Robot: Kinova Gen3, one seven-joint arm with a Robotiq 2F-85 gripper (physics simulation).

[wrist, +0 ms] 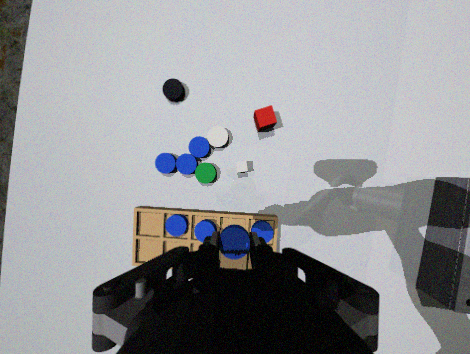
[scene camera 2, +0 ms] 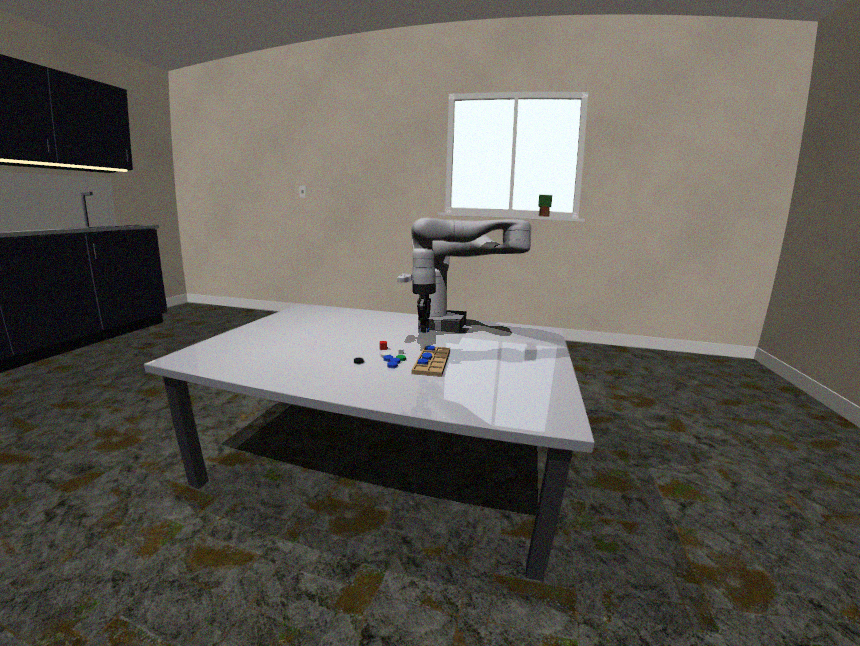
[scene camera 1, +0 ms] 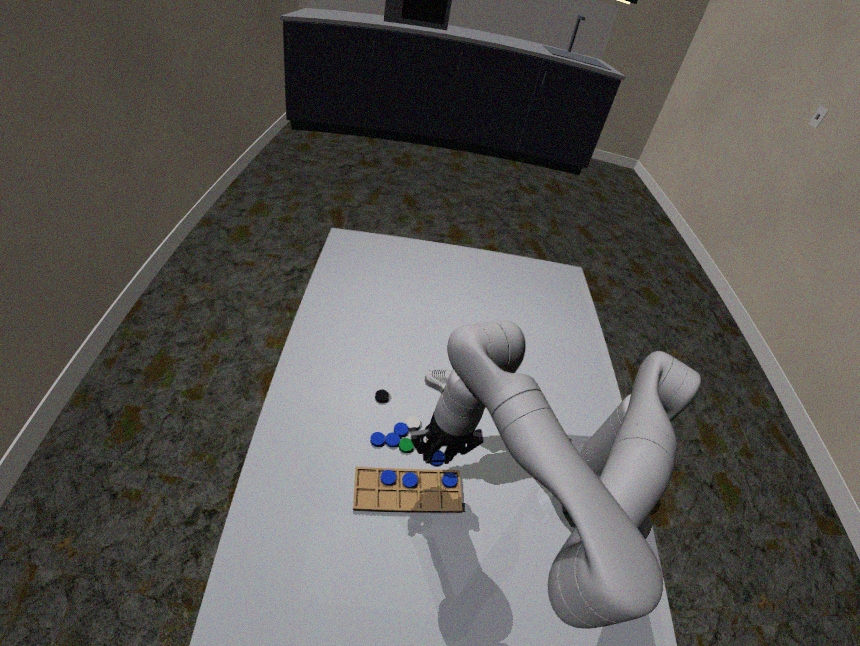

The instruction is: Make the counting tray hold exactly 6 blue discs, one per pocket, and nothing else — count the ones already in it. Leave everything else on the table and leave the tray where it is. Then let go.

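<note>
My gripper (scene camera 1: 437, 458) (scene camera 2: 424, 329) (wrist: 234, 240) is shut on a blue disc (scene camera 1: 436, 458) (wrist: 234, 241) and holds it above the table. In the wrist view the held disc overlaps the fourth upper pocket of the wooden tray (scene camera 1: 355, 490) (scene camera 2: 414, 372) (wrist: 135, 235). The tray has two rows of pockets. Three blue discs sit in its upper row: one in the second pocket (scene camera 1: 388, 477) (wrist: 176, 225), one in the third (scene camera 1: 410, 479) (wrist: 205, 230), one in the fifth (scene camera 1: 449, 479) (wrist: 262, 232). My gripper hides part of the lower row in the wrist view. Three blue discs (wrist: 166, 163) (wrist: 186, 164) (wrist: 199, 147) lie on the table behind the tray.
A green disc (scene camera 1: 406, 445) (wrist: 206, 173) and a white disc (scene camera 1: 414, 422) (wrist: 218, 137) lie by the loose blue ones. A black disc (scene camera 1: 381, 396) (scene camera 2: 358, 360) (wrist: 173, 90), a red cube (scene camera 2: 383, 345) (wrist: 265, 118) and a small white cube (wrist: 242, 167) lie farther around.
</note>
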